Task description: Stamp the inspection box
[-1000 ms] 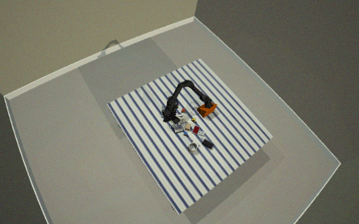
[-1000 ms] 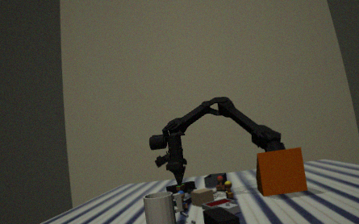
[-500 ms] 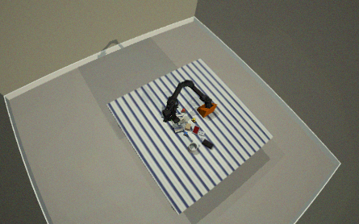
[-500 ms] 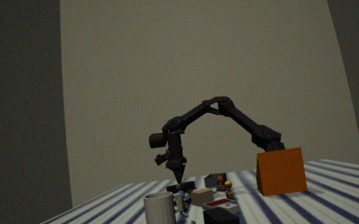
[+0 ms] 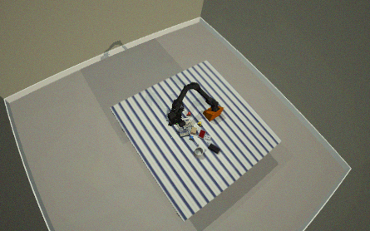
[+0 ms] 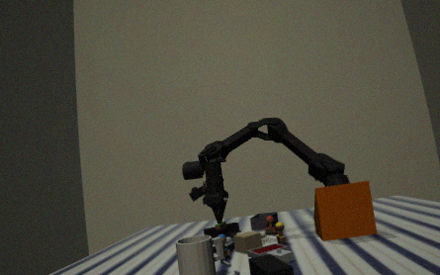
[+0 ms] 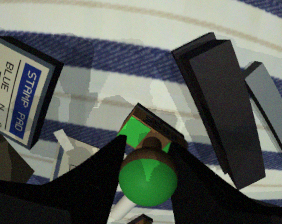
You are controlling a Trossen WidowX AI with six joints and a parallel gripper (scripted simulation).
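The red ink pad lies 24 cm to the left of my gripper tip, 13 cm behind it and 6 cm below it. Round my gripper tip: red-knobbed stamp: 17 cm behind, 4 cm below; then white card: 9 cm behind, 7 cm to the left, 7 cm below; then stamp with green knob: 1 cm below.
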